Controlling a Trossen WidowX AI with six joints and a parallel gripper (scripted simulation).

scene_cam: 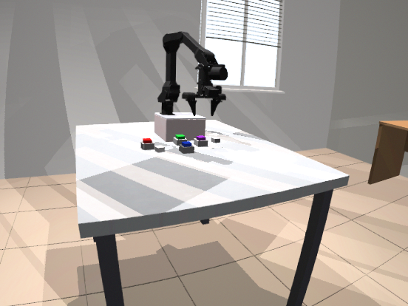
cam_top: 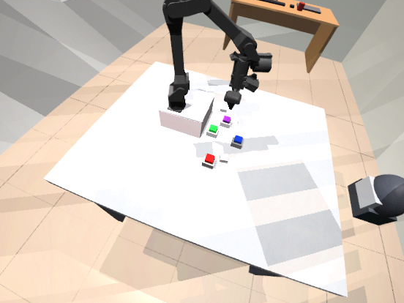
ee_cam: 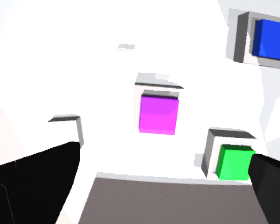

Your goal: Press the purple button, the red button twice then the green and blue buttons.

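Now: the purple button 10 mm behind my gripper tip and 100 mm below it. The rest, counted from my gripper tip: blue button: 70 mm ahead, 100 mm to the right, 100 mm below; green button: 50 mm behind, 90 mm to the right, 100 mm below; small grey block: 40 mm behind, 90 mm to the left, 120 mm below.
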